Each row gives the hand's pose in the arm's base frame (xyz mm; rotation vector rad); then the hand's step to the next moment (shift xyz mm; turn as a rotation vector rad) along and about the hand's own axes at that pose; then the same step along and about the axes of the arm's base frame.
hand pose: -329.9 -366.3 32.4 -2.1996 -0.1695 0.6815
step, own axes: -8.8 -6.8 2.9 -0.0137 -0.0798 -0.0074
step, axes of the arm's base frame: -8.3 3.5 7.2 0.0004 0.0434 0.0687
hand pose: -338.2 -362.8 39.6 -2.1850 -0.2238 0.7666
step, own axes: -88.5 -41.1 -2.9 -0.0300 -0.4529 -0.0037
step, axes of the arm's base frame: -65.6 -9.0 71.7 0.0178 0.2894 0.3492
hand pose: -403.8 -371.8 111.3 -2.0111 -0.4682 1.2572
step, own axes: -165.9 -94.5 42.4 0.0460 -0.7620 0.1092
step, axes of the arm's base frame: -108.1 -23.4 161.3 -0.0276 0.5906 0.4951
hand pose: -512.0 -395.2 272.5 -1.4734 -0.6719 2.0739
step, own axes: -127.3 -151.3 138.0 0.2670 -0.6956 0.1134
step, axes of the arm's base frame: -77.2 16.2 227.9 -0.1025 0.6846 0.2980
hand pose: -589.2 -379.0 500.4 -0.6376 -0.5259 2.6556
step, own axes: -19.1 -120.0 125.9 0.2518 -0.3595 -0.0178
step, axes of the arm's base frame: -15.5 62.1 162.8 -0.1104 0.4222 0.0500
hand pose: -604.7 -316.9 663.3 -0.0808 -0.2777 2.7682
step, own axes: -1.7 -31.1 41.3 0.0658 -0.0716 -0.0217
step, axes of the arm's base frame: 8.5 20.4 46.8 -0.0350 0.0929 -0.0081
